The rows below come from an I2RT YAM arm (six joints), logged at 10 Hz.
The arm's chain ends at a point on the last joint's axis. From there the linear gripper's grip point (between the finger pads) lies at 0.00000 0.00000 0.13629 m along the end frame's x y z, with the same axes.
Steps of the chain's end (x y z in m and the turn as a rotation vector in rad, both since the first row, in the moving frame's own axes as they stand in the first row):
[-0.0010 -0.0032 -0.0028 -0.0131 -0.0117 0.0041]
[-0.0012 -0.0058 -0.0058 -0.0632 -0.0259 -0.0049]
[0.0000 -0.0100 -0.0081 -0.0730 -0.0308 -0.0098]
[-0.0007 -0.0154 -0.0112 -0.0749 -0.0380 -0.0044]
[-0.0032 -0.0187 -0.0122 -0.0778 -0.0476 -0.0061]
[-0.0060 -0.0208 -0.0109 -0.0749 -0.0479 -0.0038]
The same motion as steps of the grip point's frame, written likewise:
[-0.0026 -0.0014 -0.0028 -0.0131 -0.0117 0.0041]
[-0.0047 0.0028 -0.0061 -0.0632 -0.0259 -0.0049]
[-0.0041 0.0000 -0.0085 -0.0730 -0.0308 -0.0098]
[-0.0059 -0.0052 -0.0117 -0.0749 -0.0380 -0.0044]
[-0.0096 -0.0081 -0.0128 -0.0778 -0.0476 -0.0061]
[-0.0125 -0.0106 -0.0114 -0.0749 -0.0479 -0.0038]

